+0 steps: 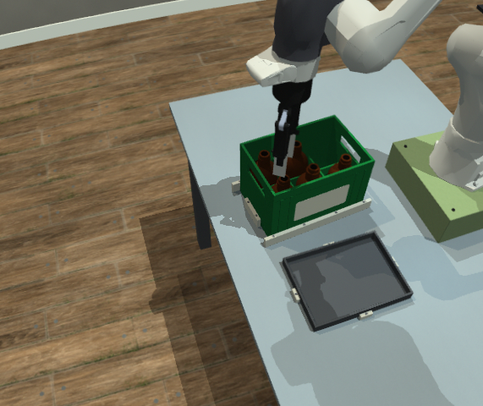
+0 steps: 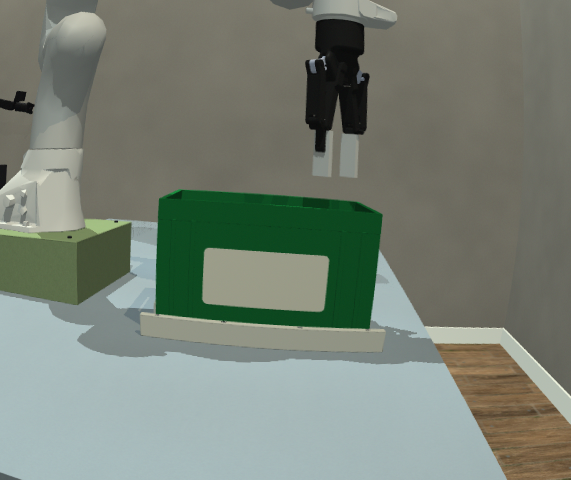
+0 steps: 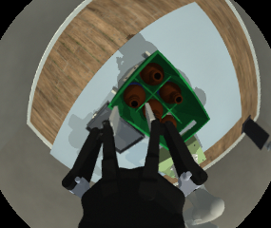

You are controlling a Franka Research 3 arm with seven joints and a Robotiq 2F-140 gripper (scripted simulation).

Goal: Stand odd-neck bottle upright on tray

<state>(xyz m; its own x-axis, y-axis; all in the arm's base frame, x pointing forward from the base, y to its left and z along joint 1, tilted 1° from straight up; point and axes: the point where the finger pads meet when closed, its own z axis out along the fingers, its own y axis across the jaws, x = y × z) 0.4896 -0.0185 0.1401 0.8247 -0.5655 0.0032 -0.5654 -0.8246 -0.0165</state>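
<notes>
The bottle is 7 cm behind my hand, 10 cm to the right of it and 15 cm below it. Also, from my hand: dark tray: 10 cm behind, 21 cm to the left, 23 cm below; green crate: 8 cm behind, 6 cm to the right, 16 cm below.
</notes>
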